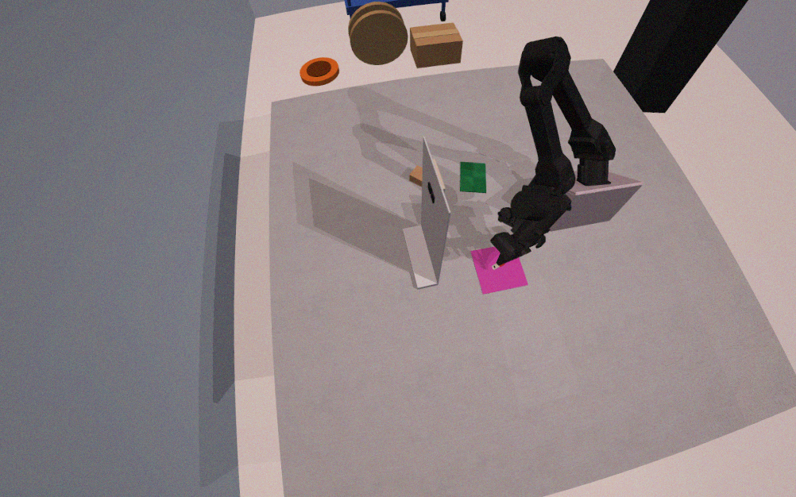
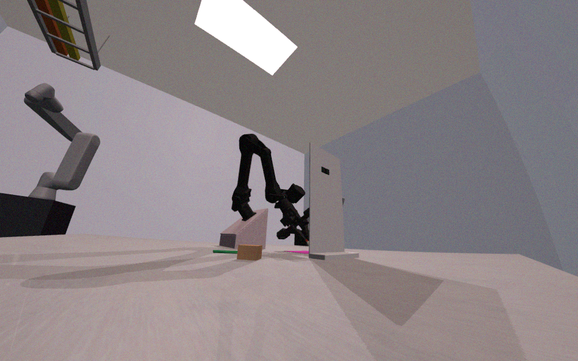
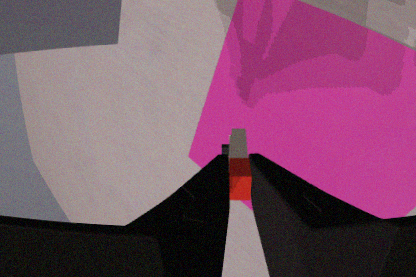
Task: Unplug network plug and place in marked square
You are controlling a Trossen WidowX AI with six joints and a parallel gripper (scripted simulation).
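Right now my gripper tip is 40 mm above the magenta marked square and 10 mm past it. The rest, counted from my gripper tip: grey upright panel 170 mm ahead, 120 mm above, 50 mm to the right; then red network plug right at my gripper tip.
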